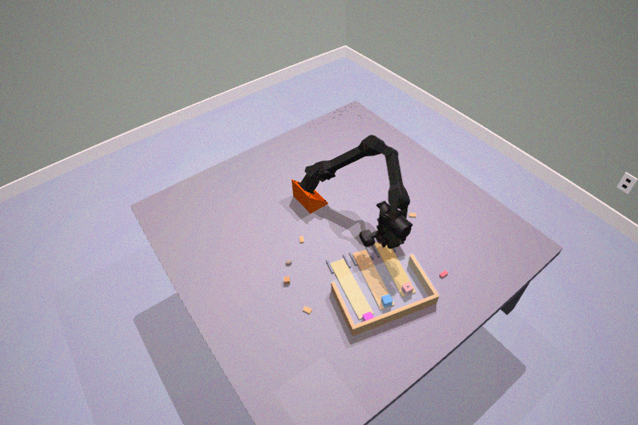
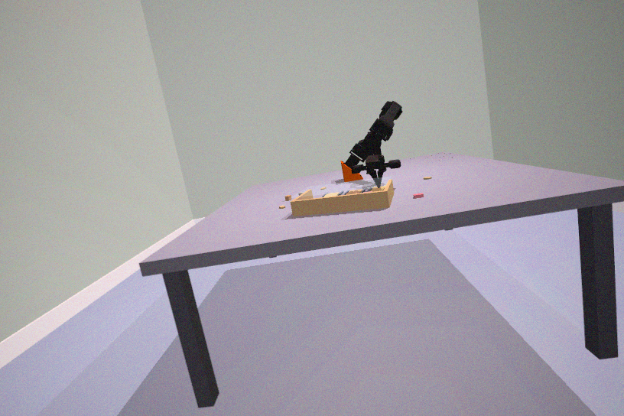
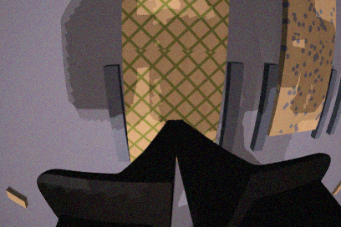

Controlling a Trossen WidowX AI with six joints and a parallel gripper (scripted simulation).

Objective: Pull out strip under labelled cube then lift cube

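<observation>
Now: the cube 21 cm ahead of my gripper tip, 4 cm to the right of it and 2 cm above it. Also, from my gripper tip: red piece 22 cm ahead, 12 cm to the left.
</observation>
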